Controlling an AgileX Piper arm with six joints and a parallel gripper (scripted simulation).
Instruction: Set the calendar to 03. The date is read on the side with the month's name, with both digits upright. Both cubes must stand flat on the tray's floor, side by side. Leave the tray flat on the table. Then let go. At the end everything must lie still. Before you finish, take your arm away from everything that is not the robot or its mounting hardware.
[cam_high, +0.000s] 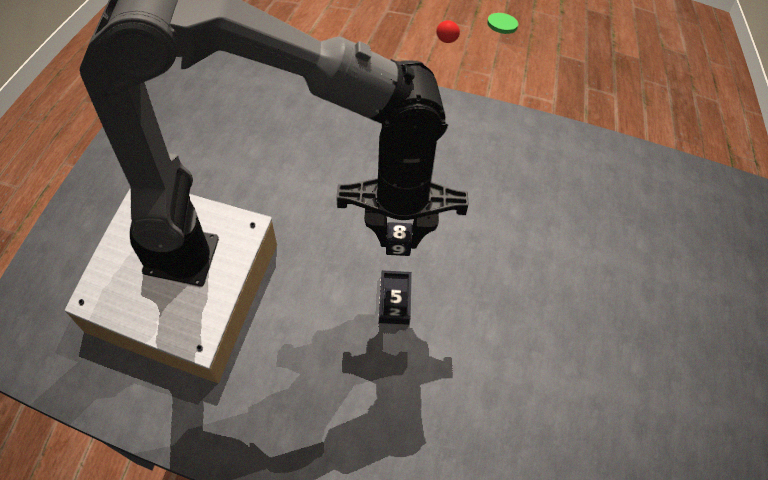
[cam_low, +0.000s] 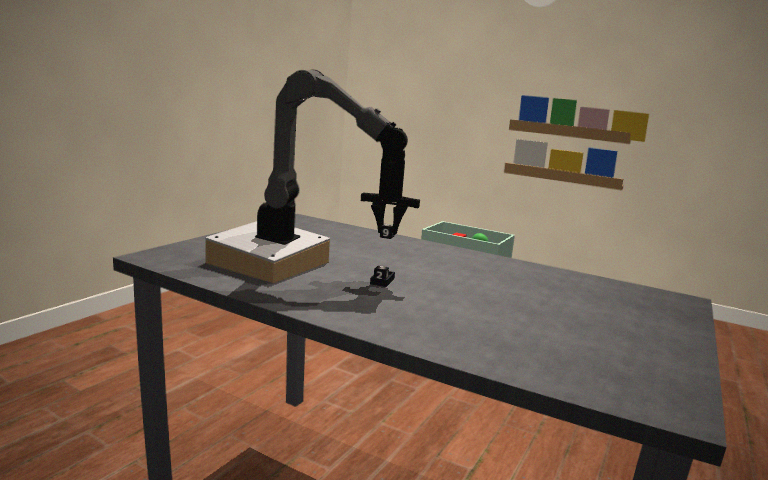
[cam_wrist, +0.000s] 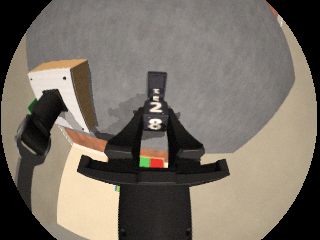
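Now: the black cube 3 cm to the right of my hand and 10 cm below it. The rest, counted from my hand: dark tray (2 cm to the right, 12 cm below).
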